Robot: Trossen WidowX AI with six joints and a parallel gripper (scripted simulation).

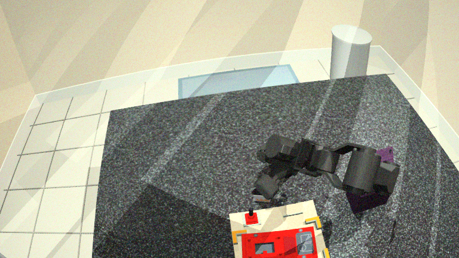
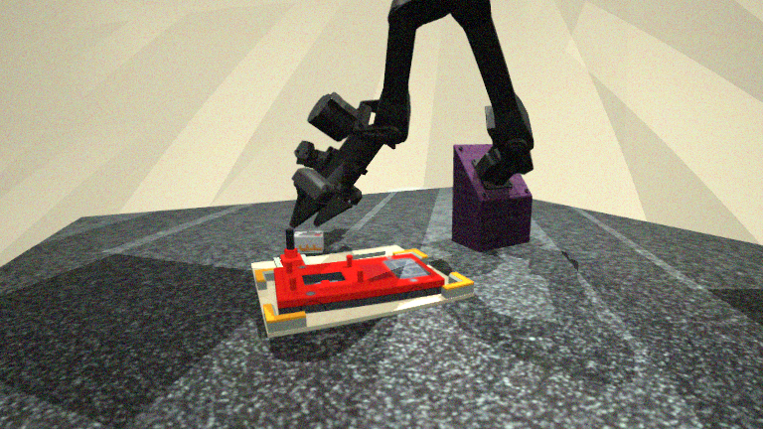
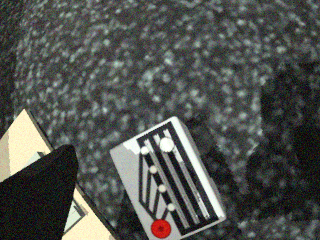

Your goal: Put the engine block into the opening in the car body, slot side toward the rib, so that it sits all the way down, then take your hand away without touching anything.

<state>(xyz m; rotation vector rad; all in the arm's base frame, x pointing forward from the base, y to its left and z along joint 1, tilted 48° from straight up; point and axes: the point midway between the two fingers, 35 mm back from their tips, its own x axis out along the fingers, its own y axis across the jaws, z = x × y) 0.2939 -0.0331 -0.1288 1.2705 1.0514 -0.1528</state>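
Right now my gripper tip is 30 mm above the engine block and 10 mm to the right of it. The rest, counted from my gripper tip: cream base plate: 200 mm to the left, 30 mm below, 10 mm behind; then black peg: 100 mm to the left, 40 mm ahead, 10 mm below.
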